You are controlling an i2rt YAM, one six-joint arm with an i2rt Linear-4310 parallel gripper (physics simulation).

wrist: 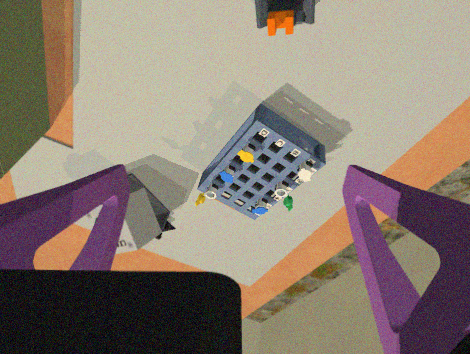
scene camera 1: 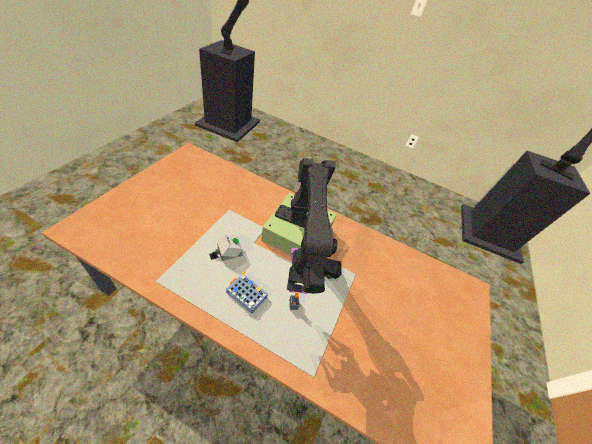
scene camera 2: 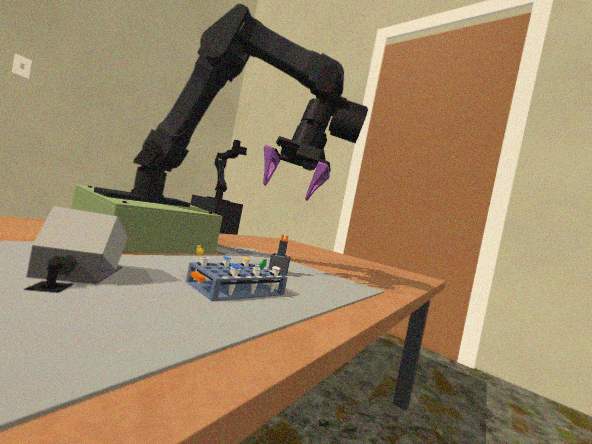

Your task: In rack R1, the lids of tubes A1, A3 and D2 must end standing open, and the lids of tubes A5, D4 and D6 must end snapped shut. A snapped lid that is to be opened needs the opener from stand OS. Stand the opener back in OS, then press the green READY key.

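Frame: origin at the arm's base, x ahead, y left, z up, level; metres.
Seen in the pictures: gripper, fingertip midpoint: (wrist: 236,177) (scene camera 1: 292,277) (scene camera 2: 284,192); arm's base, origin of the base link: (scene camera 1: 298,218) (scene camera 2: 146,200).
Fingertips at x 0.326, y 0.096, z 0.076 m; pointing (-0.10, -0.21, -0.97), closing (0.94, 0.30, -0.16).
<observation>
Offsets run from my fingertips to a thing's middle. "spot": to the spot under its first point. Level surfaces: height alone.
Rack R1 @[dx +0.042, dy -0.144, dz -0.146 m] (scene camera 1: 247,293) (scene camera 2: 215,294) (wrist: 291,128) is blue and holds several tubes. A yellow lid @[dx -0.005, dy -0.183, dz -0.126 m] (scene camera 2: 199,250) (wrist: 200,199) and a green lid @[dx +0.082, dy -0.139, dz -0.126 m] (scene camera 2: 263,264) (wrist: 288,202) stand open beside their tube mouths. Another yellow lid @[dx +0.022, dy -0.105, dz -0.134 m] (wrist: 245,156), two blue lids (wrist: 226,176) (wrist: 260,210) and a white lid @[dx +0.083, dy -0.101, dz -0.134 m] (wrist: 305,174) lie over their tubes; whether they are snapped is too small to tell. The orange-tipped opener @[dx +0.000, dy +0.034, dz -0.130 m] (scene camera 1: 296,296) (scene camera 2: 284,238) (wrist: 280,24) stands in stand OS @[dx +0.000, dy +0.034, dz -0.155 m] (scene camera 2: 280,264). My gripper (scene camera 2: 286,192) (wrist: 236,177) is open and empty, high above the table. The green READY key (scene camera 1: 235,241) is on the grey console.
The grey console @[spot: dx -0.066, dy -0.275, dz -0.115 m] (scene camera 1: 230,250) (scene camera 2: 75,230) (wrist: 149,210) stands on the mat @[dz -0.175 m] (scene camera 1: 280,345) (scene camera 2: 150,320), with a small black object @[spot: dx -0.046, dy -0.337, dz -0.167 m] (scene camera 1: 214,255) (scene camera 2: 52,280) beside it. An orange piece @[spot: dx +0.033, dy -0.211, dz -0.152 m] (scene camera 2: 198,276) is at the rack's end. The green arm base (scene camera 1: 280,235) (scene camera 2: 165,230) is behind.
</observation>
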